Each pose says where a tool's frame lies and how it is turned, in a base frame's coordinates. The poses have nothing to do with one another.
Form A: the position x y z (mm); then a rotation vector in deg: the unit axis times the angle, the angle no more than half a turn.
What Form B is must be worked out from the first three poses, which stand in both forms.
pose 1, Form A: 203 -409 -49 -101.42 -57.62 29.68
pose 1, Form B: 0.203 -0.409 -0.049 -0.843 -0.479 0.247 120.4
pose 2, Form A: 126 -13 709 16.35 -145.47 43.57
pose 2, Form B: 0.126 -0.013 0.709 0.107 -0.952 0.285 152.7
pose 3, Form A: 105 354 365 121.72 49.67 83.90
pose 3, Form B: 0.105 0.354 0.365 0.780 0.318 0.538 156.0
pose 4, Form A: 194 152 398 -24.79 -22.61 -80.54
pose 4, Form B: 0.194 0.152 0.398 -0.284 -0.259 -0.923 87.2
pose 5, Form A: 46 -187 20 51.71 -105.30 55.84
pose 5, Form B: 0.046 -0.187 0.020 0.398 -0.810 0.430 129.9
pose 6, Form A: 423 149 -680 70.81 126.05 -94.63
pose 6, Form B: 0.423 0.149 -0.680 0.410 0.729 -0.548 172.8
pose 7, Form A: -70 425 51 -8.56 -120.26 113.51
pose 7, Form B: -0.070 0.425 0.051 -0.052 -0.726 0.685 165.6
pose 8, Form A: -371 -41 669 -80.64 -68.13 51.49
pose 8, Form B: -0.371 -0.041 0.669 -0.687 -0.580 0.438 117.5
